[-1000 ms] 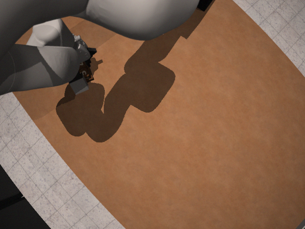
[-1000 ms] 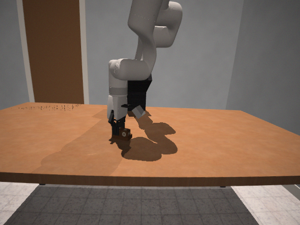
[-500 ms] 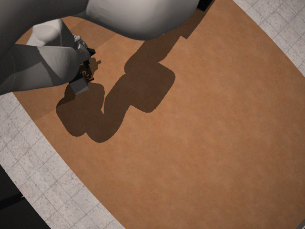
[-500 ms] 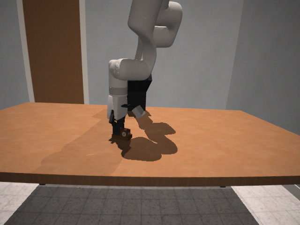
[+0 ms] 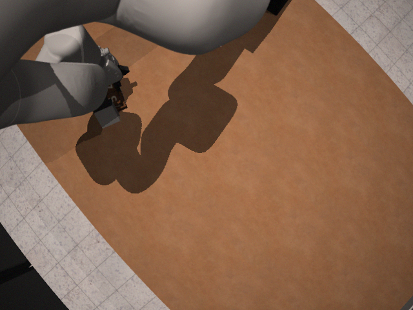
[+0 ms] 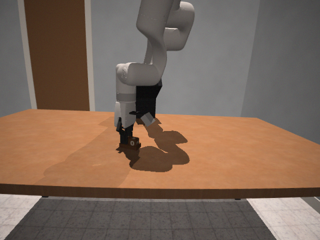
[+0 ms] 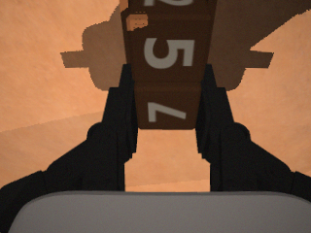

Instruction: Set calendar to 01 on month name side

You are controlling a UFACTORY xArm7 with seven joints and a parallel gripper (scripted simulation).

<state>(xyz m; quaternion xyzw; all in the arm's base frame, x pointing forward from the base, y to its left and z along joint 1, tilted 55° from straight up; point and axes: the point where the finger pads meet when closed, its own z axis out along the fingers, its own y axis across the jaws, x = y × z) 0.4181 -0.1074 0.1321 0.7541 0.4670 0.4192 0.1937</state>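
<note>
Right now my hand is 10 mm short of the calendar tray, 20 mm to the right of it and 30 mm above it. Round my hand: cube: 10 mm below.
</note>
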